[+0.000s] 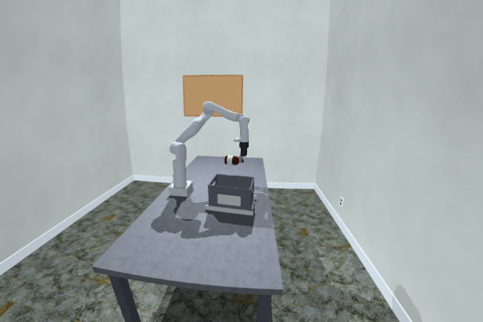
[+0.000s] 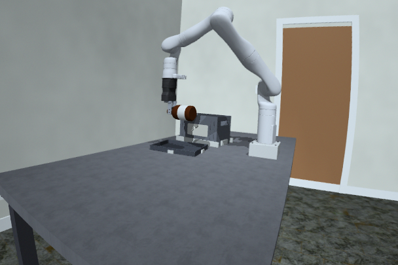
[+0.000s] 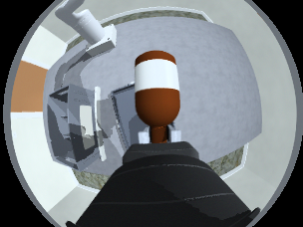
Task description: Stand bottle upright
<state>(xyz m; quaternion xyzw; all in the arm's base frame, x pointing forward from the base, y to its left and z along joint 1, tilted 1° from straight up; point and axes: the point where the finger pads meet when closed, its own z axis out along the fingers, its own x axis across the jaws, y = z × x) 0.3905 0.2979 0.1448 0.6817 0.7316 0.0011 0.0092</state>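
The bottle is 50 mm behind my hand and 10 mm below it. From my hand the other things lie so: tray (190 mm below, 50 mm to the right, 20 mm behind); crate (340 mm to the right, 120 mm below, 30 mm ahead).
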